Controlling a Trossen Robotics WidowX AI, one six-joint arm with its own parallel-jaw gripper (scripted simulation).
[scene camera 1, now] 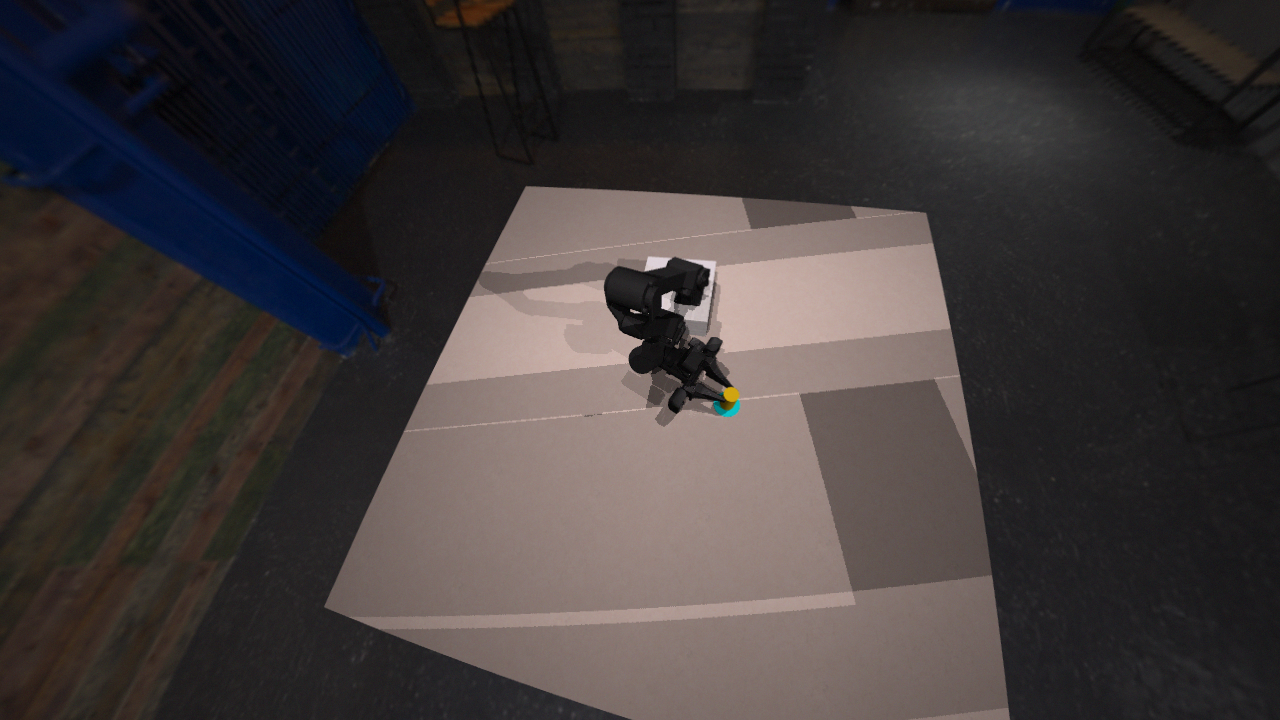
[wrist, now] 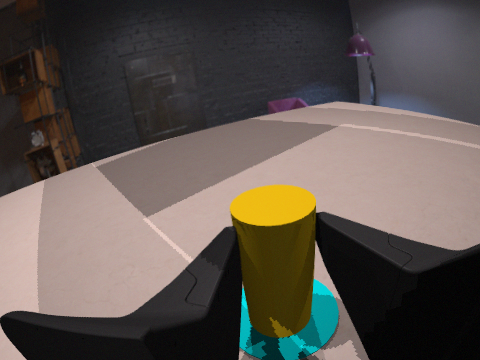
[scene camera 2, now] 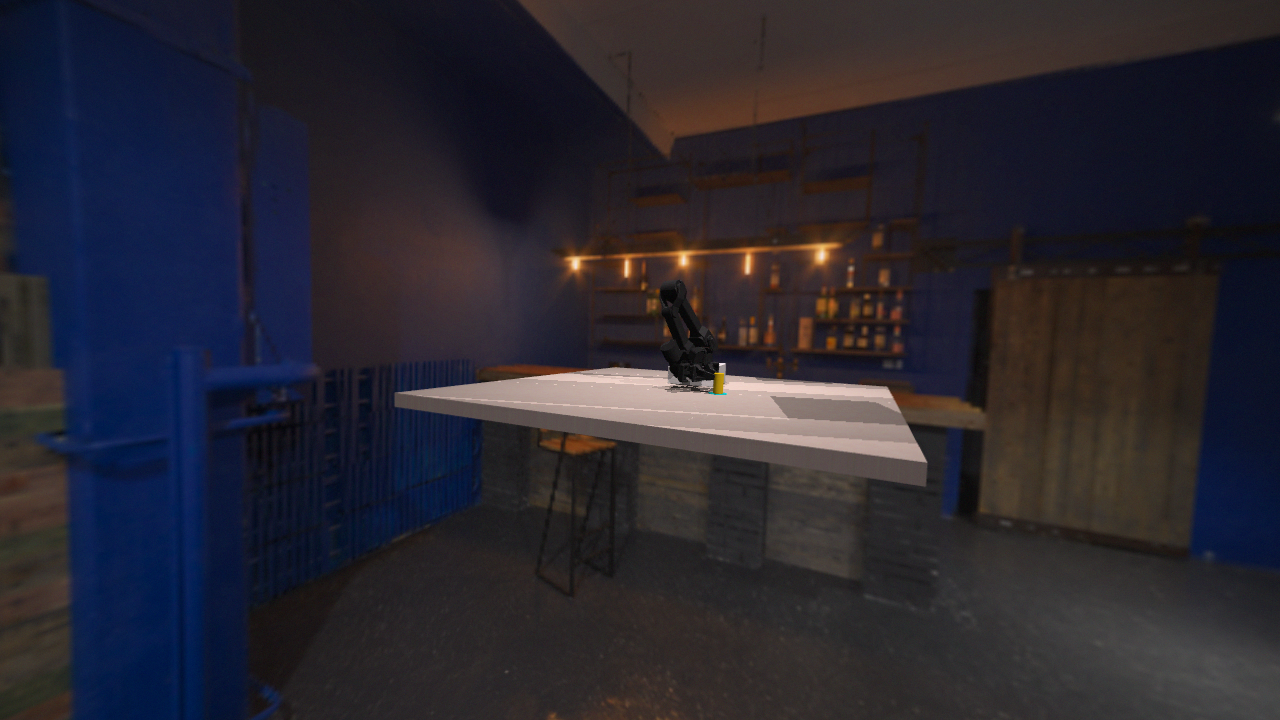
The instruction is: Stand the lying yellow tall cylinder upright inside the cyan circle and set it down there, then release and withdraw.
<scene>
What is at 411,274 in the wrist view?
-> My gripper.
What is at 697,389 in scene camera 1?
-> My gripper.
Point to a yellow tall cylinder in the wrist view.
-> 275,226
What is my gripper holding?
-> A yellow tall cylinder.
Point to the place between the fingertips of my gripper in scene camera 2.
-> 718,376
</scene>
